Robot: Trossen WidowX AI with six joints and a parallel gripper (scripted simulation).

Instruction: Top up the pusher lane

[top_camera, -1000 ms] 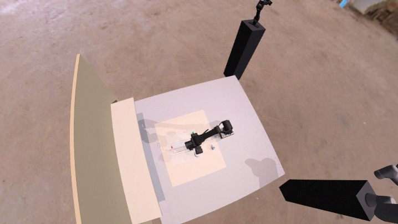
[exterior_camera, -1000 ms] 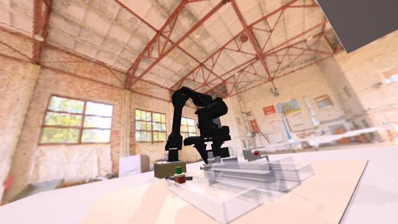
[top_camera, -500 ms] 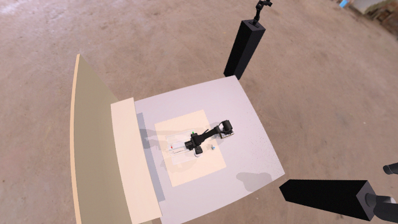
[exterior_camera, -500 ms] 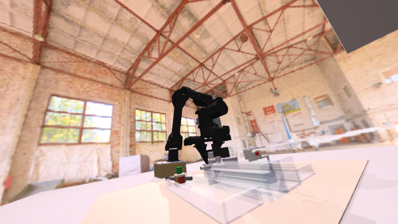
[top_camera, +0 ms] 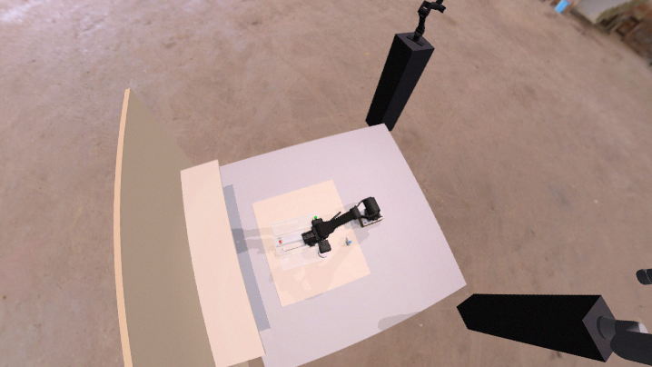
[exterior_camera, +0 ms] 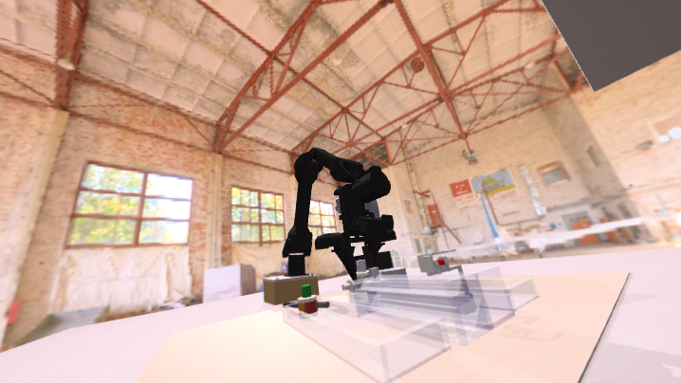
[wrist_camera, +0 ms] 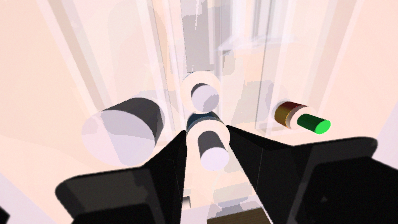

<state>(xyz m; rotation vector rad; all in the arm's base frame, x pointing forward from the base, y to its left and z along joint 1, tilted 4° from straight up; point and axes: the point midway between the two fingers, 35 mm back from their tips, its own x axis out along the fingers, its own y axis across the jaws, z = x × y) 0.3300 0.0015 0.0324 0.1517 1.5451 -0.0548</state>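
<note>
Now: the grey cylinder 8 cm to the left of my gripper tip, 2 cm below it and 2 cm ahead of it. From my gripper tip the other things lie so: clear lane rack (14 cm ahead, 4 cm to the right, 3 cm below); blue-banded jar (15 cm behind, 8 cm to the left, 3 cm below); black stick (12 cm behind, 8 cm to the right, 4 cm below).
</note>
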